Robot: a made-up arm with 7 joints.
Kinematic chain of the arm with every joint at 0, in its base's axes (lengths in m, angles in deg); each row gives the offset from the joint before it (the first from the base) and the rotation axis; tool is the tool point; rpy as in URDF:
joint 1: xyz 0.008 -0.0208 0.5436 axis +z
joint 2: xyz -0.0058 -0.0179 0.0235 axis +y
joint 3: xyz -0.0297 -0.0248 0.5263 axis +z
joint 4: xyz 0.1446 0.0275 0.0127 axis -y
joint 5: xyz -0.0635 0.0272 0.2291 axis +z
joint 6: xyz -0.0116 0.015 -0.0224 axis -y
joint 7: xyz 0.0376 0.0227 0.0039 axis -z
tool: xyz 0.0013 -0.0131 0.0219 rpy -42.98 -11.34 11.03
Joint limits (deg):
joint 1: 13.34..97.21
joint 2: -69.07..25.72
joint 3: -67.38..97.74
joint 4: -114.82..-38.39
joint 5: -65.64..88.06
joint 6: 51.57..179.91
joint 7: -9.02..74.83
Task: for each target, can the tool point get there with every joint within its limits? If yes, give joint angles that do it. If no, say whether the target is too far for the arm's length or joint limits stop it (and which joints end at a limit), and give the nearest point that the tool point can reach.
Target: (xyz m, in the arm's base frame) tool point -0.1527 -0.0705 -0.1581
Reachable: no: joint limits stop it (at a limit: joint 2, joint 3, joint 4, joint 5, joint 7) | nearest point -0.5794 -0.2025 0.5686 | short by 0.853 m
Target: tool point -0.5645 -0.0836 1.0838
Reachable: yes | joints 30.98 -52.76 52.00 -69.09 12.34 125.67 60.13
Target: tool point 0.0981 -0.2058 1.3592
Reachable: yes | joints 52.80 -21.02 -49.40 -46.81 -6.49 78.35 39.97
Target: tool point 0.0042 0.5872 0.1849
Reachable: no: joint limits stop it (at a limit: joint 2, joint 4, joint 5, joint 6, joint 7) | nearest point 0.0047 0.5143 0.8310 | short by 0.650 m
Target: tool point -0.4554 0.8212 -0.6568
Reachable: no: too far | nearest point -0.5821 0.1795 0.5697 | short by 1.390 m
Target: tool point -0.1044 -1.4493 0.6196
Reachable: no: too far | nearest point -0.0633 -0.8326 0.7099 | short by 0.625 m
